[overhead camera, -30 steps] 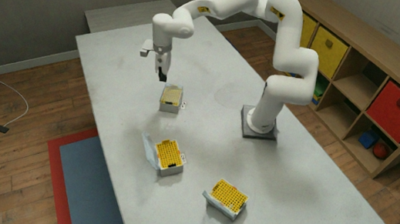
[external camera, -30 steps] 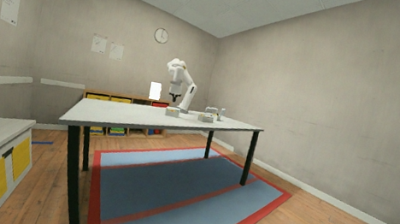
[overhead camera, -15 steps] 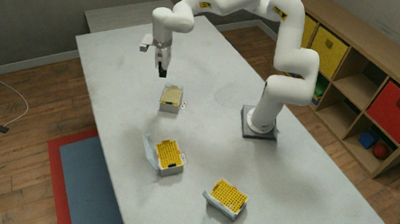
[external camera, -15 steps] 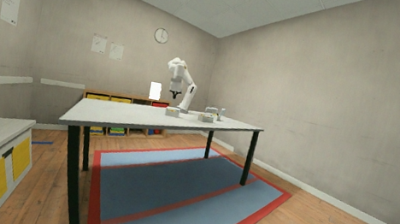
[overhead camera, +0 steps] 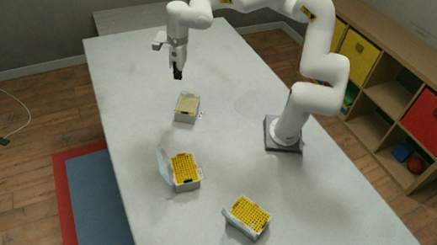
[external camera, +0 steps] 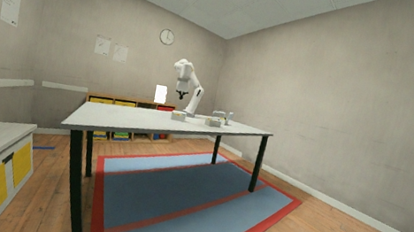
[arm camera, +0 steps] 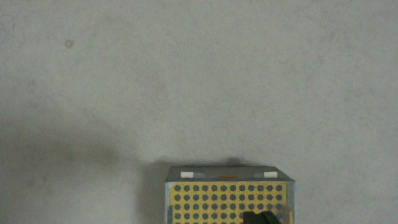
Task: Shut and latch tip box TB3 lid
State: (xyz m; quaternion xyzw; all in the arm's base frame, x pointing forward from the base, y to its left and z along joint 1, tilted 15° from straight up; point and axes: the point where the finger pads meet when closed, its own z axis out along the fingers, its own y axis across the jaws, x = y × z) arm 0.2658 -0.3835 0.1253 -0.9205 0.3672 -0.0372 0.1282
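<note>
Right now the tip box is 3 cm behind my hand, 3 cm to the left of it and 16 cm below it. Also, from my hand: label (7 cm behind, 7 cm to the left, 20 cm below).
</note>
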